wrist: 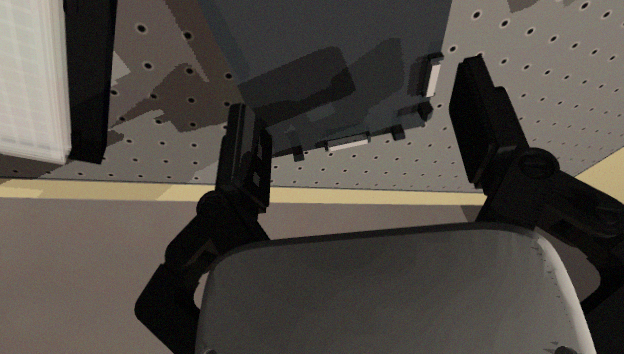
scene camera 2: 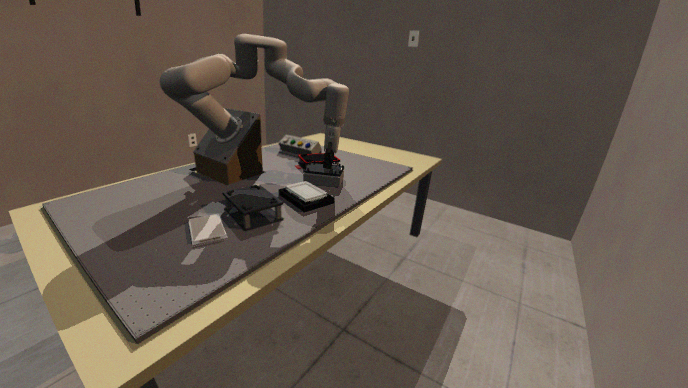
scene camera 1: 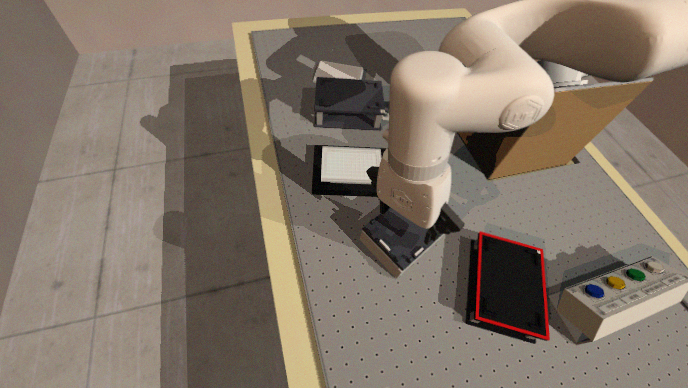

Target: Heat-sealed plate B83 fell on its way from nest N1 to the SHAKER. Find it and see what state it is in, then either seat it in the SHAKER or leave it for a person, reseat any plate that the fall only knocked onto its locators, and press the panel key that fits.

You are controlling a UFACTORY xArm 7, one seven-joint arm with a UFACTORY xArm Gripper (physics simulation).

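Places are measured from the arm's base along level axes (x ahead, y left, z up), in millimetres.
Pixels of known places: gripper, fingertip midpoint: [wrist: 350, 103] [scene camera 2: 328, 162] [scene camera 1: 408, 222]; arm's base, link origin: [scene camera 2: 229, 130].
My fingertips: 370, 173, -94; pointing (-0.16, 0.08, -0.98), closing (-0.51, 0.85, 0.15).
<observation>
Ahead of a thing's pixels: the offset from my fingertips to its middle, as dx, dy, dz. "pt": to the spot under its first point.
A white plate @(+41, -180, -46) [scene camera 1: 350, 165] [scene camera 2: 306, 191] [wrist: 32, 75] rests on a black nest @(+41, -180, -66) [scene camera 1: 317, 175] [scene camera 2: 315, 204] [wrist: 92, 75]; I cannot tell whether it is fully down on the locators. Another pale plate @(-25, -513, -72) [scene camera 1: 337, 71] [scene camera 2: 207, 230] lies on the board beside a raised dark stand, partly hidden in scene view 1. No label is legible, so I cannot tell which is B83. A dark-topped box with white clips @(pt +23, +36, -24) [scene camera 1: 400, 250] [scene camera 2: 322, 178] [wrist: 350, 30], perhaps the SHAKER, holds no plate that I see. My gripper [scene camera 1: 417, 215] [scene camera 2: 329, 161] [wrist: 350, 103] is open and empty, low over its top.
The raised dark stand [scene camera 1: 348, 95] [scene camera 2: 252, 198] stands beyond the nest. A red-outlined black tray @(-152, +135, -56) [scene camera 1: 512, 285] [scene camera 2: 318, 159] lies near the box. The key panel @(-343, +215, -37) [scene camera 1: 625, 300] [scene camera 2: 299, 146] carries blue, yellow, green and white keys. The arm's brown pedestal [scene camera 1: 550, 135] [scene camera 2: 245, 155] stands behind.
</observation>
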